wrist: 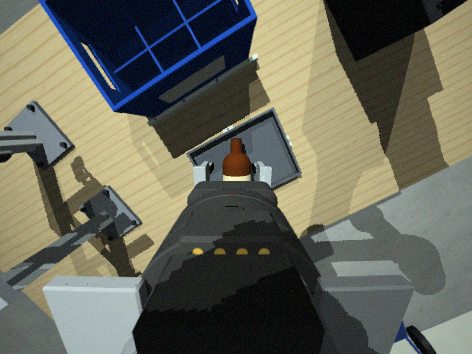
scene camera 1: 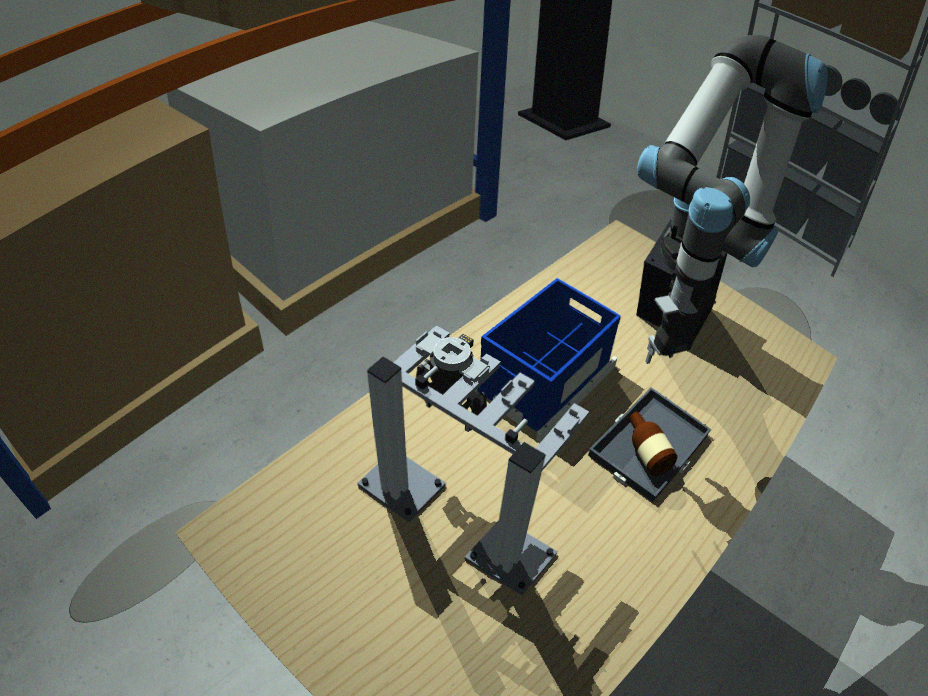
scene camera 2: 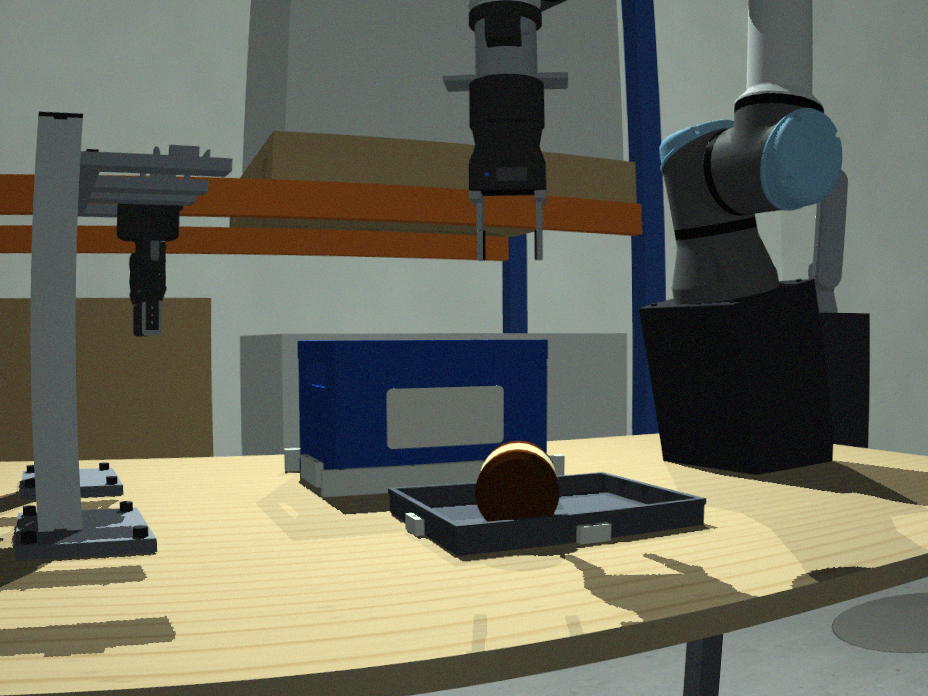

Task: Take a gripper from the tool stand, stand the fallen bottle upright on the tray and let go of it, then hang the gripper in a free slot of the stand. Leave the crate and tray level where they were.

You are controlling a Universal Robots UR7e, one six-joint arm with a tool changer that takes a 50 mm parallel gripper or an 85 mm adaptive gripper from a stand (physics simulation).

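Places are measured from the arm's base along level axes (x right, y ahead, z up), in centimetres.
Pixels of known places: end effector, tool point: [scene camera 2: 506, 67]; arm's base, origin of the base link: [scene camera 2: 726, 293].
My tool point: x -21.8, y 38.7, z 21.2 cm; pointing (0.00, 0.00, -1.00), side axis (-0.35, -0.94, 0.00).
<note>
Ahead of a thing's pixels: the offset from my tool point to its top centre.
The brown bottle @[dx -2.6, dy -0.1, dz -37.1 cm] [scene camera 1: 652, 443] [scene camera 2: 517, 483] [wrist: 236, 162] with a cream label lies on its side in the dark tray @[dx -2.4, dy -2.6, dz -42.5 cm] [scene camera 1: 685, 424] [scene camera 2: 644, 516] [wrist: 283, 150]. In scene camera 2 its round base faces the view. My two-finger gripper [scene camera 1: 650, 350] [scene camera 2: 509, 250] is on the arm, pointing down, open and empty, high above the table. In the wrist view the bottle's neck and shoulder show between the fingertips, far below; the gripper body hides its lower part. The tool stand [scene camera 1: 388, 434] [scene camera 2: 56, 322] holds another gripper [scene camera 1: 452, 353] [scene camera 2: 147, 277]; two slots at its other end look free.
The blue crate @[dx +27.9, dy +3.3, dz -27.5 cm] [scene camera 1: 550, 397] [scene camera 2: 337, 404] [wrist: 240, 47] stands upright on a grey base, beside the tray and between it and the shelving. The stand's two posts rise from bolted plates. The arm's black pedestal [scene camera 1: 648, 288] [scene camera 2: 738, 382] is at the table's far end.
</note>
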